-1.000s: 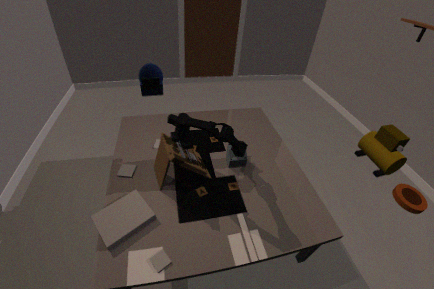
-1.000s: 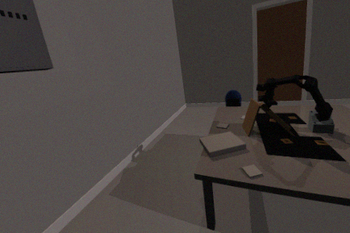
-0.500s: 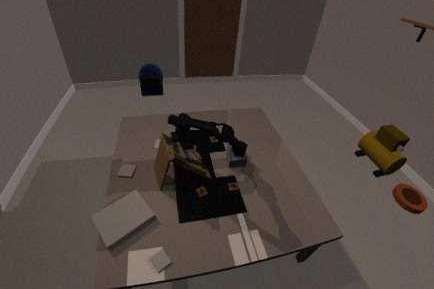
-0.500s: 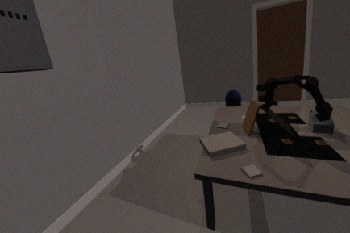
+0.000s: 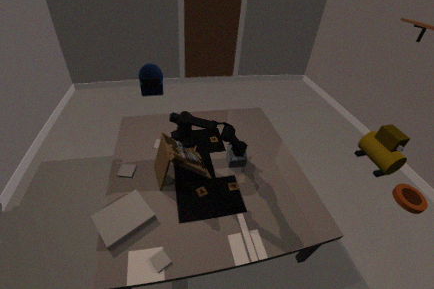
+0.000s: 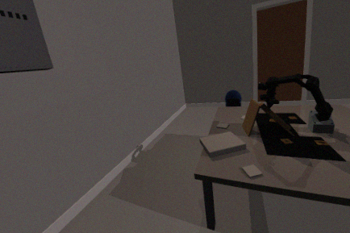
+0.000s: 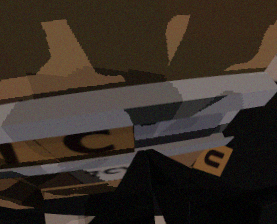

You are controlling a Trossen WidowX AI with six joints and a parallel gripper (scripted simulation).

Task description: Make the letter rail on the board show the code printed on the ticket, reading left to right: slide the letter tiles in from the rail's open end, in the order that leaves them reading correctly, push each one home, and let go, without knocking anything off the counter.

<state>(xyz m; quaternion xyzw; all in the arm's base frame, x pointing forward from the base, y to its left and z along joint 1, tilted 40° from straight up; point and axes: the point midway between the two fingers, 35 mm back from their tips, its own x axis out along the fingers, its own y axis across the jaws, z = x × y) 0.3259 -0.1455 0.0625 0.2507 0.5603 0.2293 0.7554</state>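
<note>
Right now my gripper tip is 1 cm short of the tan letter tile, 3 cm to the right of it and 1 cm above it. The rest, counted from my gripper tip: black mat (14 cm behind, 5 cm to the left, 17 cm below); then white ticket (5 cm behind, 3 cm to the left, 8 cm below); then pad (38 cm ahead, 5 cm to the right, 17 cm below).
</note>
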